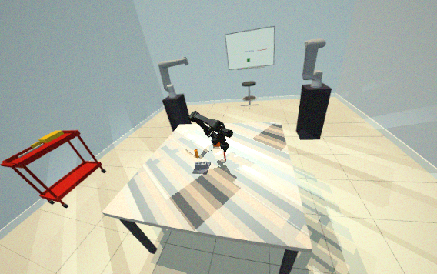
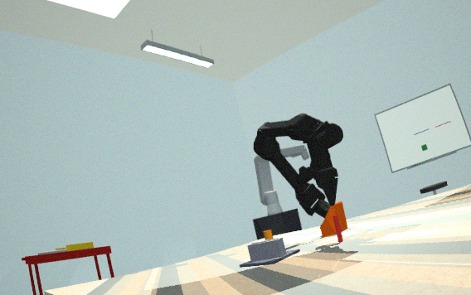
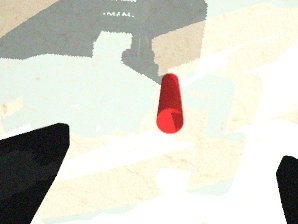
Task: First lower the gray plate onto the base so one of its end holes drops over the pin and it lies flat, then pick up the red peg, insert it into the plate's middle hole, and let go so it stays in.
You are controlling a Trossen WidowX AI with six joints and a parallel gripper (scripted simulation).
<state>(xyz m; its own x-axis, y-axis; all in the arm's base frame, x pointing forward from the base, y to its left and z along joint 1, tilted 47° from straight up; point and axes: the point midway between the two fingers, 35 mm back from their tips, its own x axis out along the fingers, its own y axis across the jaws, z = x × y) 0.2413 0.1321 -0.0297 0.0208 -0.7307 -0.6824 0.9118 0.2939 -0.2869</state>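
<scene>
My gripper tip is 7 cm above the red peg. Round my gripper tip: gray plate 18 cm to the right, 11 cm ahead, 6 cm below; then orange pin 26 cm to the right, 7 cm below, 3 cm behind; then dark base 16 cm to the right, 11 cm ahead, 10 cm below.
</scene>
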